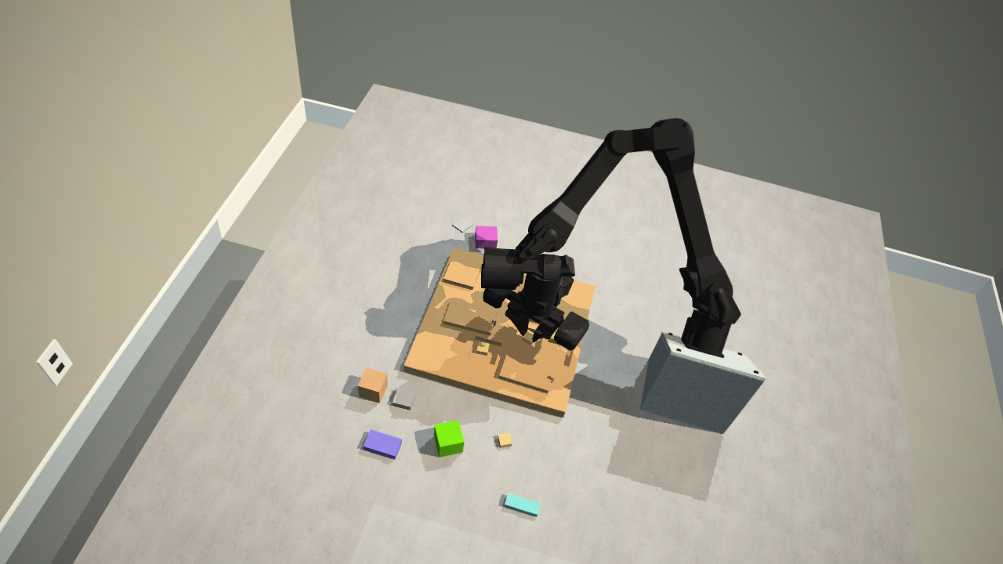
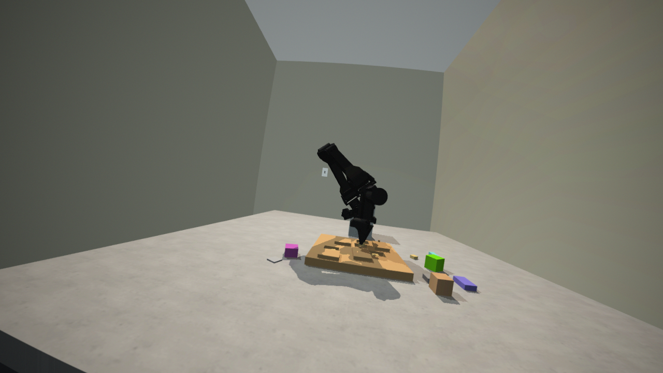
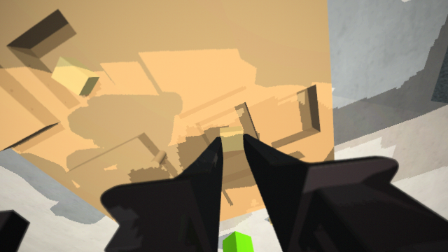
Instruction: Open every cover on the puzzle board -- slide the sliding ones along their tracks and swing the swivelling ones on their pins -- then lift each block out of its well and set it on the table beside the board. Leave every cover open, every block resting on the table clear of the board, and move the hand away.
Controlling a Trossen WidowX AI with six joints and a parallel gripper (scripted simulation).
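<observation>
Right now the cyan block is 31 cm to the left of my gripper tip, 6 cm behind it and 2 cm below it. The rest, counted from my gripper tip: magenta block: 23 cm to the right, 14 cm ahead, 2 cm below; grey block: 18 cm to the left, 18 cm ahead, 2 cm below; green block: 23 cm to the left, 9 cm ahead, 1 cm below.
</observation>
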